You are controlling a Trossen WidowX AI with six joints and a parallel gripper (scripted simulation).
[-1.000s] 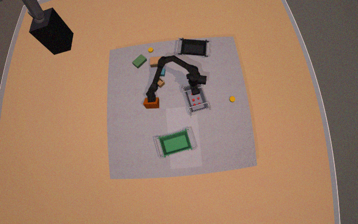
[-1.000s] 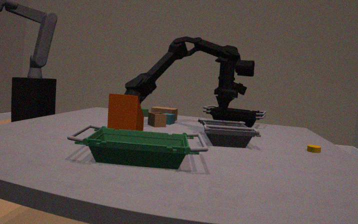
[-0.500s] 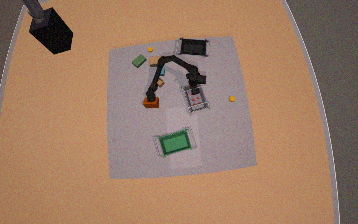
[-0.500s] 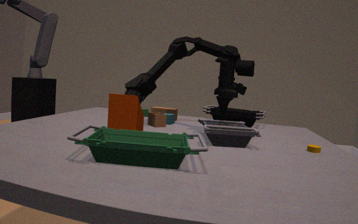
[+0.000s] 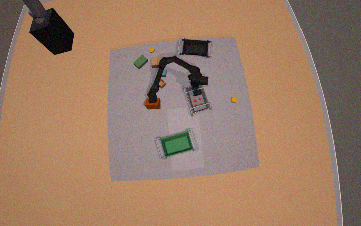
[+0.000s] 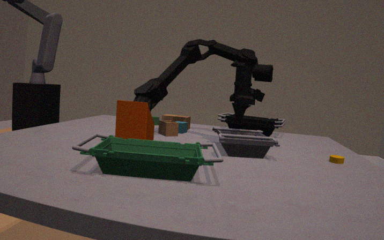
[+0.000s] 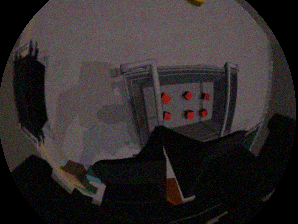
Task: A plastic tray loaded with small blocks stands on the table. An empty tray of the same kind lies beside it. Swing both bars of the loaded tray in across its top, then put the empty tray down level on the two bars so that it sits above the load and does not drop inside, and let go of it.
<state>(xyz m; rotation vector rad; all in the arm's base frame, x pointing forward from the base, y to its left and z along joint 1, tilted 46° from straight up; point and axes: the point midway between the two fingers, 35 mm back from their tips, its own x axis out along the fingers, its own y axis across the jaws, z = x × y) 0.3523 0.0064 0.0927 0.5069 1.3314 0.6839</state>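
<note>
Right now my gripper tip is 44 cm to the left of the green tray, 20 cm past it and 4 cm above it. The rest, counted from my gripper tip: small box: 28 cm behind, 11 cm to the left, 7 cm below; then cyan block: 25 cm behind, 21 cm to the left, 6 cm below; then tan block: 33 cm to the left, 29 cm behind, 6 cm below.
</note>
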